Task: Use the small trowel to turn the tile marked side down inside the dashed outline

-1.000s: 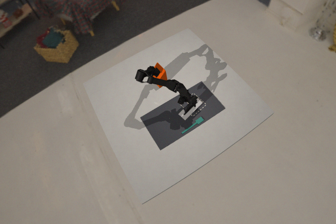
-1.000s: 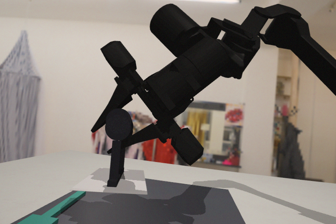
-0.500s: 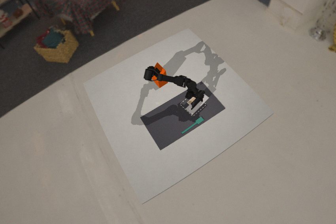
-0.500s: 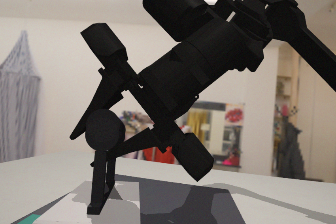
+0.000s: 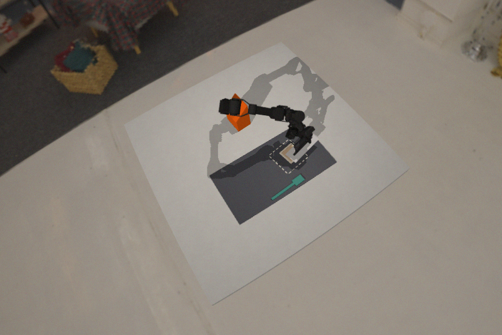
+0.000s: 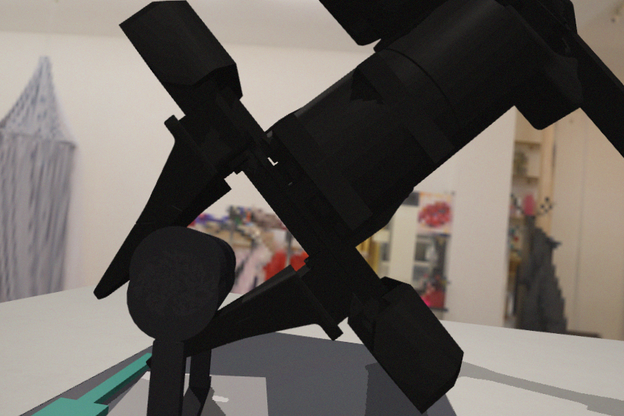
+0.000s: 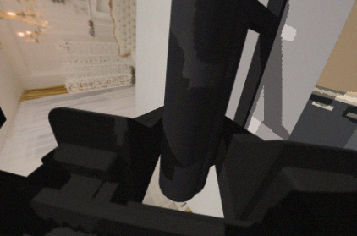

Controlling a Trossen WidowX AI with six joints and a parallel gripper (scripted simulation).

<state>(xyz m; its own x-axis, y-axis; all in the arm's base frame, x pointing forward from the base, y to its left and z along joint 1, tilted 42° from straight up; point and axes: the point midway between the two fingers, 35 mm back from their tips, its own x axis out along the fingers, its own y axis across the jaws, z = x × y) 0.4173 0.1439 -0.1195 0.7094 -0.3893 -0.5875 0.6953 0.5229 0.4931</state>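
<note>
Right now my gripper tip is 110 mm above the tan square tile, 70 mm to the left of it and 60 mm past it. The rest, counted from my gripper tip: teal trowel: 200 mm to the right, 110 mm below, 100 mm ahead; then dark mat: 220 mm to the right, 130 mm below, 40 mm behind.
</note>
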